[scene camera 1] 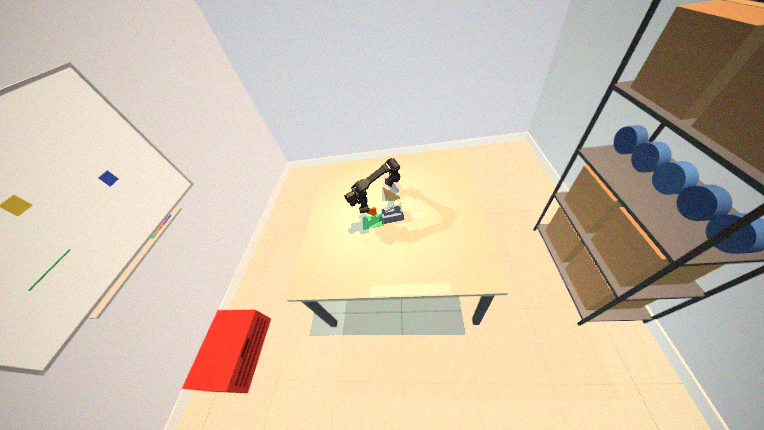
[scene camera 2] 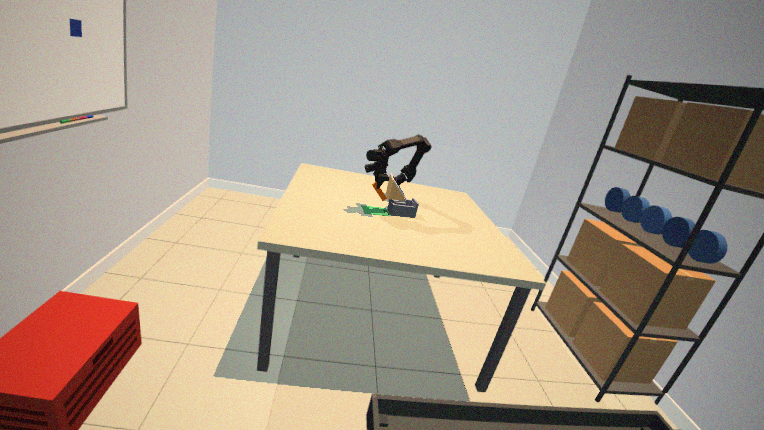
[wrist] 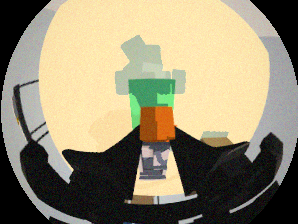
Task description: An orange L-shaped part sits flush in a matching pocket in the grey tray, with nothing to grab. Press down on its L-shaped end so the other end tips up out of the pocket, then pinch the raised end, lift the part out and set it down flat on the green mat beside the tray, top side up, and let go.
Labels:
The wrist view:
my gripper: 155, 127
orange L-shaped part: 156, 123, held by my gripper
green mat: 144, 93

